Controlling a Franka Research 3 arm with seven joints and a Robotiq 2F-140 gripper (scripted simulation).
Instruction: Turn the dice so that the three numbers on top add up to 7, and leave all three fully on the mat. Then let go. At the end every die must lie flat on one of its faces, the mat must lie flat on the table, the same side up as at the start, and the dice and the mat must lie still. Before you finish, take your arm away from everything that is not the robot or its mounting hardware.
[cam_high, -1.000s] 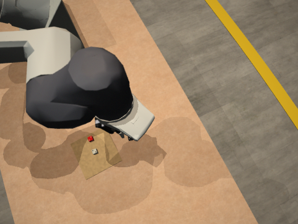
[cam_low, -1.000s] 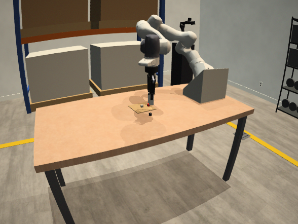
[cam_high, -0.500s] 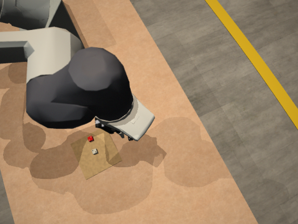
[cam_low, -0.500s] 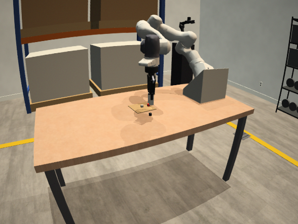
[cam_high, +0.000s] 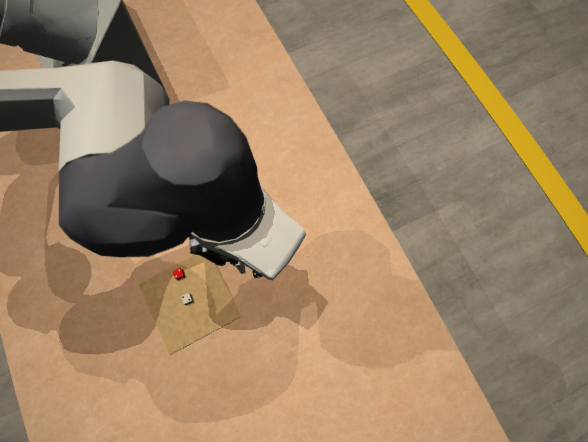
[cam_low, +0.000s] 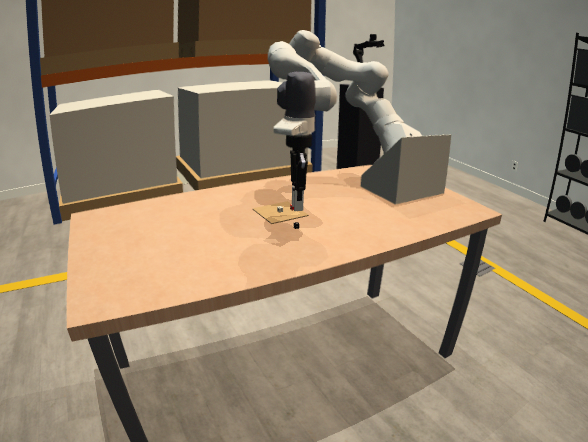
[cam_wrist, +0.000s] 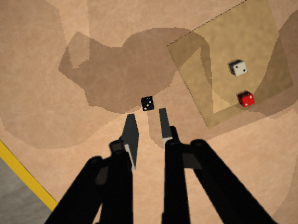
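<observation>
The black die lies 9 cm below my hand. The rest, counted from my hand: red die (6 cm behind, 12 cm to the right, 9 cm below); then tan mat (1 cm behind, 13 cm to the right, 10 cm below); then white die (2 cm behind, 13 cm to the right, 9 cm below).
</observation>
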